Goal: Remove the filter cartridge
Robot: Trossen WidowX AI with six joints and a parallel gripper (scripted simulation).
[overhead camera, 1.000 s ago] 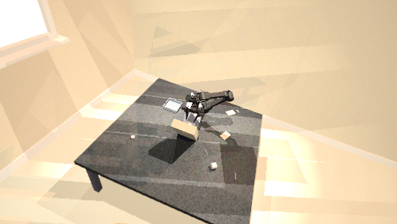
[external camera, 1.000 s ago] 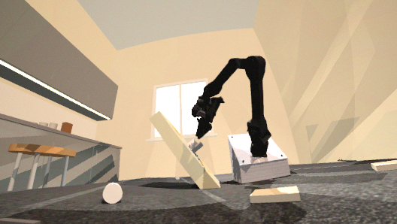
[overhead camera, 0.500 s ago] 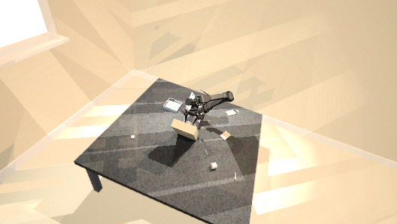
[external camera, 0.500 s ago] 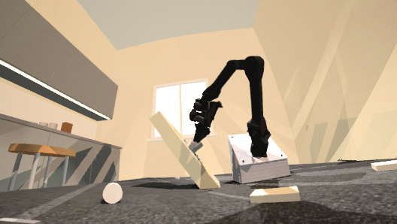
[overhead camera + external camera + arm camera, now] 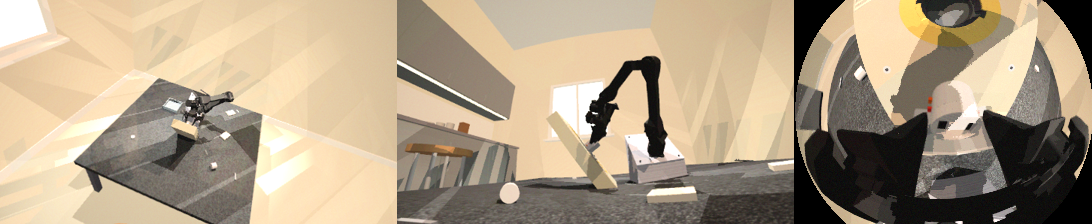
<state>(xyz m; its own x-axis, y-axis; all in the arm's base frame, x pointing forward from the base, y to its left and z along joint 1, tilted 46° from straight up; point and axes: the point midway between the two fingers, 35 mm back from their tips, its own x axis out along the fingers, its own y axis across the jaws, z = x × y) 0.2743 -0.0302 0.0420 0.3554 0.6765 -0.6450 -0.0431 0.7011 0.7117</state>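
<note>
The tan service panel is 4 cm ahead of my gripper tip and 2 cm below it. Also, from my gripper tip: grey tray 33 cm behind, 30 cm to the right, 17 cm below; thin stick 50 cm to the left, 18 cm below, 16 cm ahead; round filter cartridge right at my gripper tip.
</note>
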